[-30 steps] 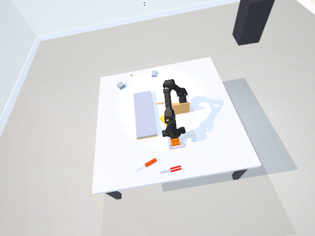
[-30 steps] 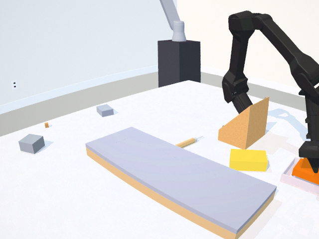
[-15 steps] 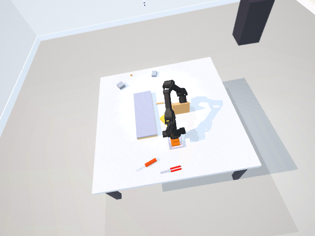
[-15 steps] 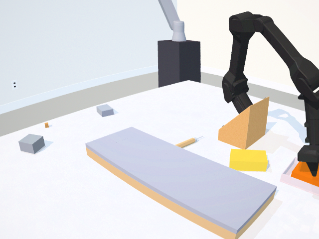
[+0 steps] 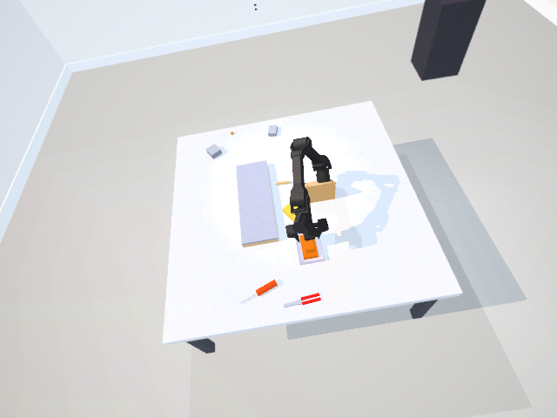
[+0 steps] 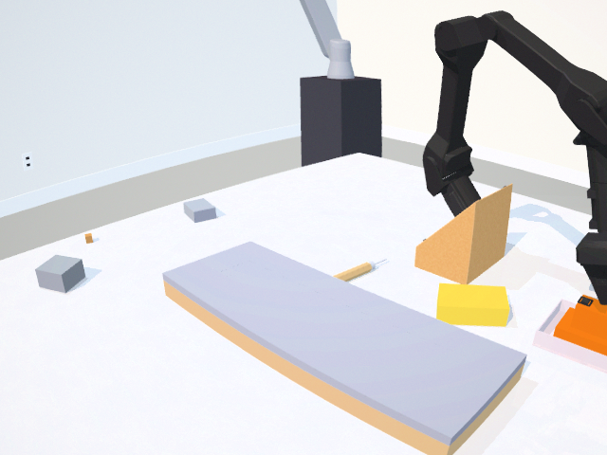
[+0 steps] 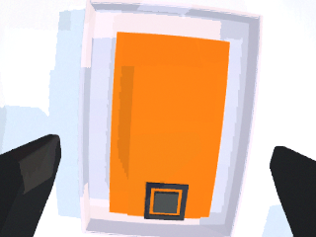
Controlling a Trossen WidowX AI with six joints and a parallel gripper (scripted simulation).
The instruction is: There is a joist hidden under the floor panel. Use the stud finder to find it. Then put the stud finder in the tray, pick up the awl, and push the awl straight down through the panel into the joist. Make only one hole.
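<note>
My gripper tip is 40 mm above the orange stud finder and 20 mm to the left of it. From my gripper tip the other things lie so: red-handled tool 250 mm to the left, 80 mm below, 70 mm ahead; yellow block 210 mm to the right, 70 mm below, 50 mm ahead; pale pink tray 80 mm below, 10 mm to the right.
</note>
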